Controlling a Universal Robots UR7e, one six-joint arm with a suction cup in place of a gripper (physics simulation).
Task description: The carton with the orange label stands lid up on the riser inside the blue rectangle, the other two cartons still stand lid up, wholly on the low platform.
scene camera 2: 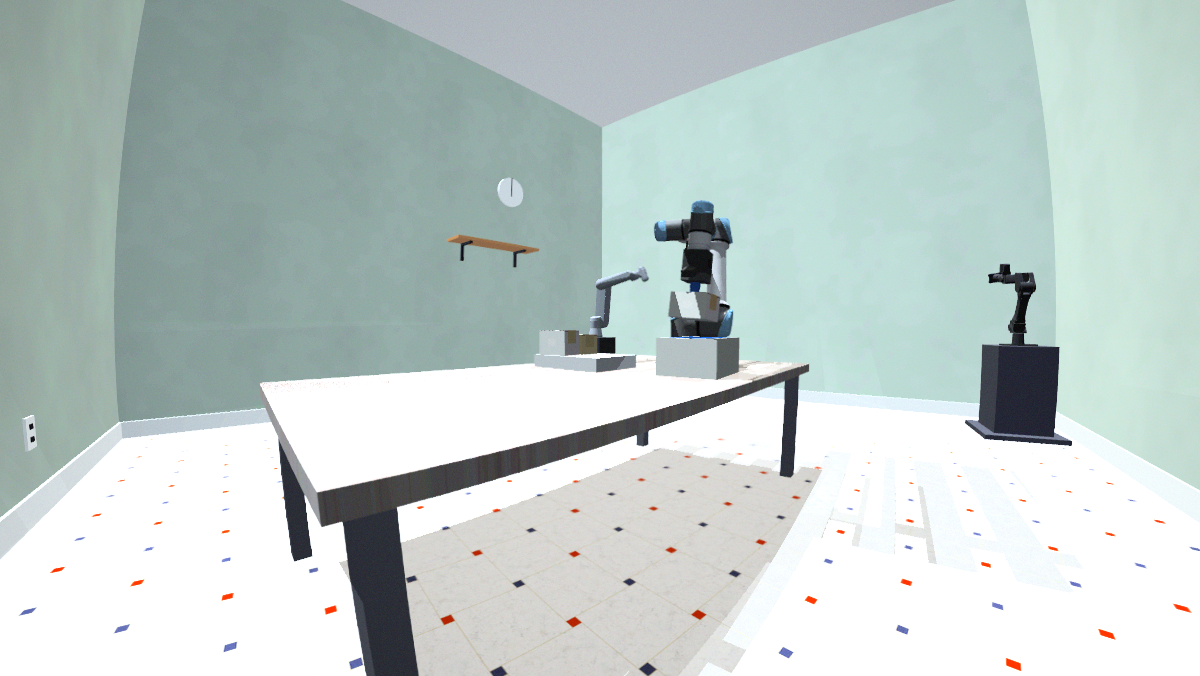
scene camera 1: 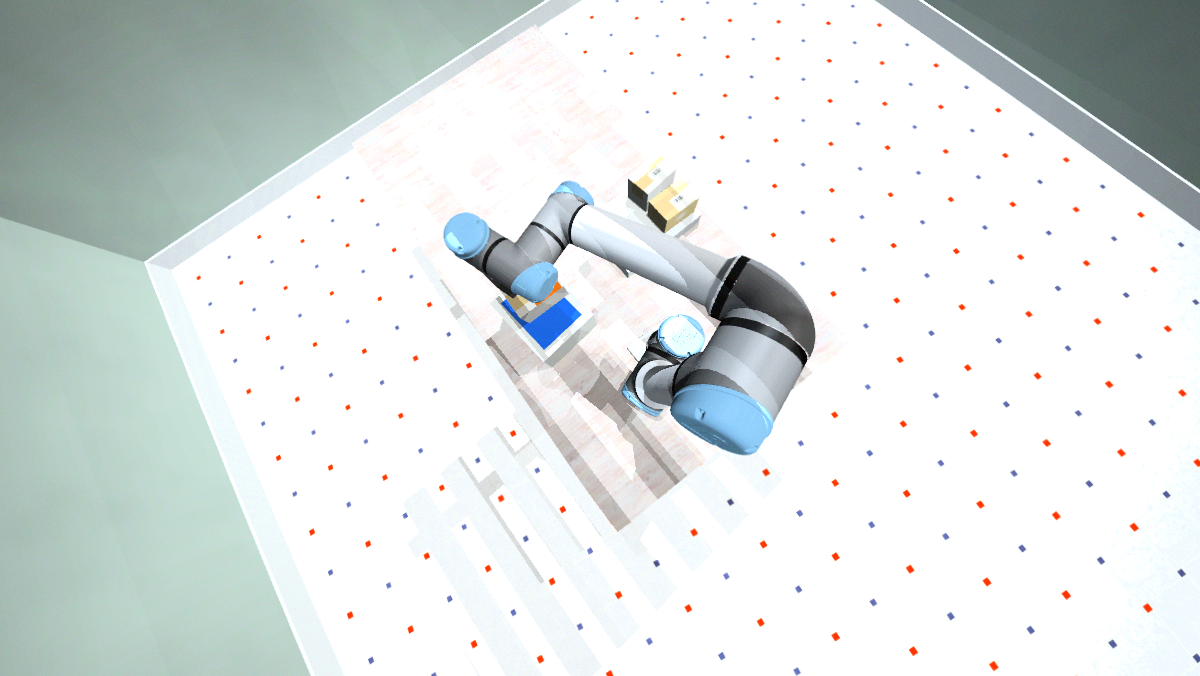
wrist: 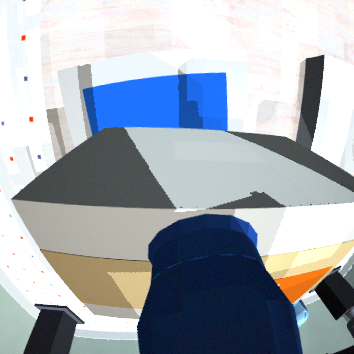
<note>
My suction cup holds a carton with orange label, clear of everything else. A riser with blue rectangle rests on the table. Further things: a low platform.
</note>
